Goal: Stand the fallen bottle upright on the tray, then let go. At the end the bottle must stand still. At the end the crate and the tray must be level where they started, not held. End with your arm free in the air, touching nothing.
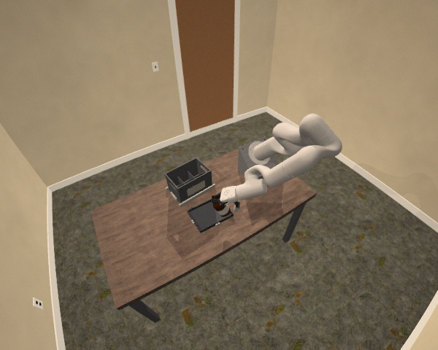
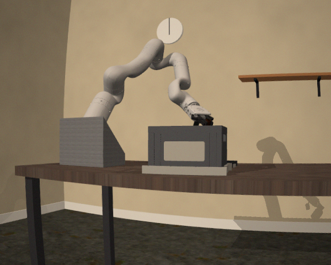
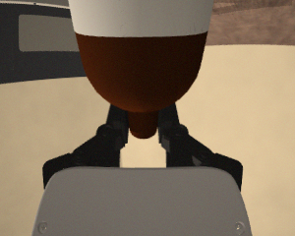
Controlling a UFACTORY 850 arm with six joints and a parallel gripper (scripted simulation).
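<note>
Now: hand 50 mm above the brown bottle, 20 mm to the right of it and 20 mm past it. The rest, counted from my hand: grey crate (340 mm to the right, 120 mm below, 10 mm behind); then dark tray (200 mm below, 60 mm to the right, 10 mm ahead).
</note>
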